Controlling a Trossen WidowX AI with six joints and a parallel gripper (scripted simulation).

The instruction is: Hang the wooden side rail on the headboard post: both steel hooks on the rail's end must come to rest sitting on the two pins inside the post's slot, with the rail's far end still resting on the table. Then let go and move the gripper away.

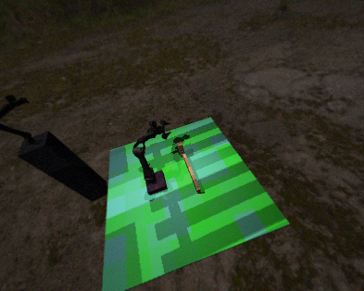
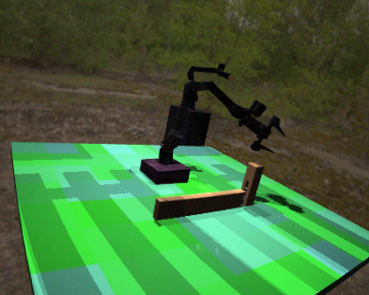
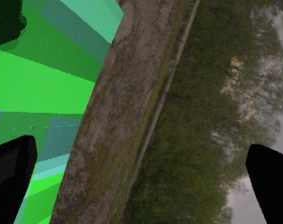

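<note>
Now: gripper tip 170 mm to the left of the wooden headboard post and 170 mm above it.
</note>
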